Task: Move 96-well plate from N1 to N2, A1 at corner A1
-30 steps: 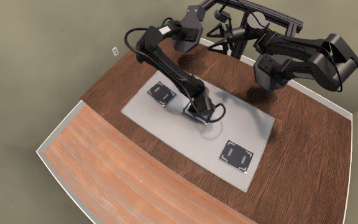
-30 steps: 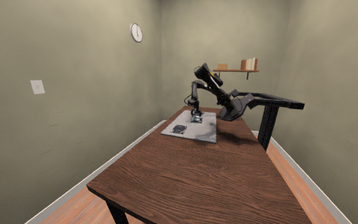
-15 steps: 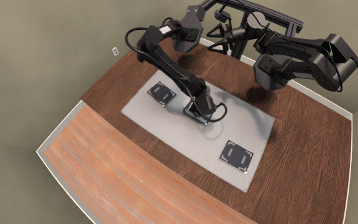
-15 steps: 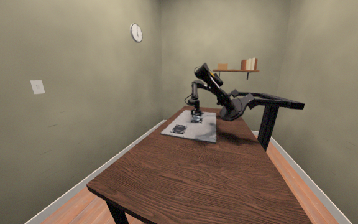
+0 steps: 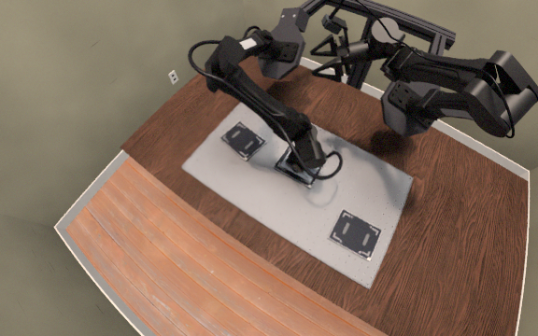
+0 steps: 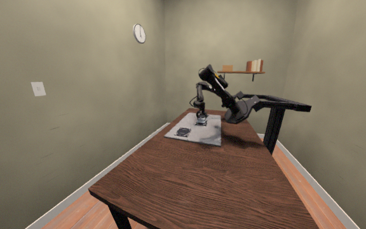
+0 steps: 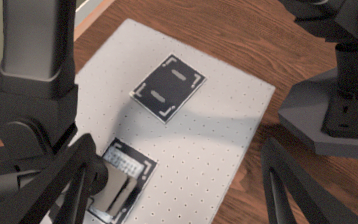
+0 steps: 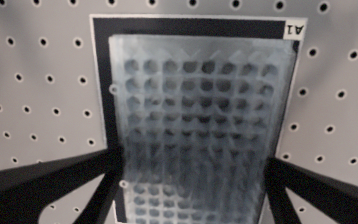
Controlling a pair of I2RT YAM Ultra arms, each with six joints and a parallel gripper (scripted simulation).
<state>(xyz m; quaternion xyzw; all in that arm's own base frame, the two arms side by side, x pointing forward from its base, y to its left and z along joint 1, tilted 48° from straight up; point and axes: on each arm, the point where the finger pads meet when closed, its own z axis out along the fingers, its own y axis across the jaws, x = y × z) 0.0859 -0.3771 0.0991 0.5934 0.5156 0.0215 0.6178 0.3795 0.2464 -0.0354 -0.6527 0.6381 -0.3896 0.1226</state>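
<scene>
Now: the black plate nest 4 cm below my right hand. The rest, counted from my right hand: clear 96-well plate: 1 cm below; then white corner label: 5 cm ahead, 7 cm to the left, 3 cm below.
</scene>
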